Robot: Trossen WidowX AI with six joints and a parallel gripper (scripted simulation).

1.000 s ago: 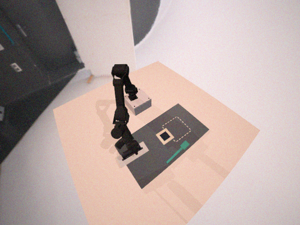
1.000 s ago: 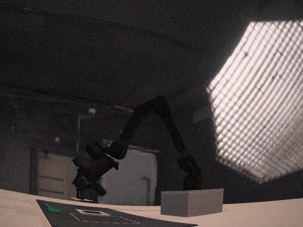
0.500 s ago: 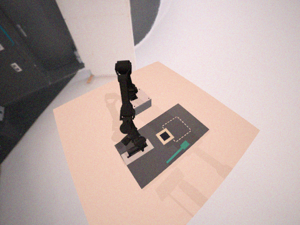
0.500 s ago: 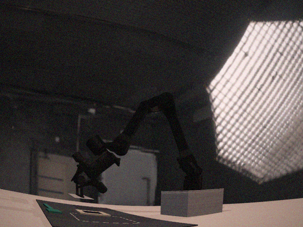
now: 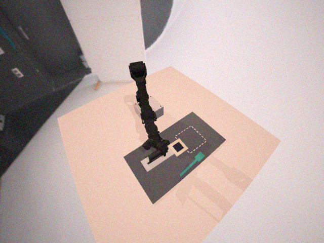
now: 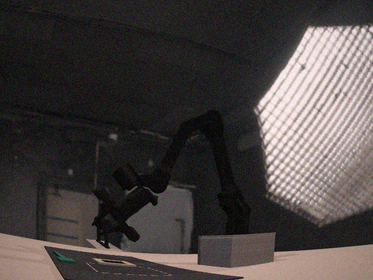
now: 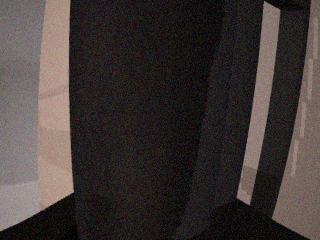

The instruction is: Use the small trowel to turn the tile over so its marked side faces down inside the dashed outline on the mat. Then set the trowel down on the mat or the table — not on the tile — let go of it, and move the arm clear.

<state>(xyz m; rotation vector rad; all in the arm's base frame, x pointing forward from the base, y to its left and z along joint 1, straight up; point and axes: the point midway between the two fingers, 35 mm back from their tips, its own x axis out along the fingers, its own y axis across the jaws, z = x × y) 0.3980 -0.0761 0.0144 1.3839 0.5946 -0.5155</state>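
My gripper tip is now 30 mm past the cream tile, 130 mm to the right of it and 90 mm above it. The rest, counted from my gripper tip: green trowel: 110 mm ahead, 160 mm to the left, 90 mm below; then dark mat: 30 mm behind, 120 mm to the left, 110 mm below.
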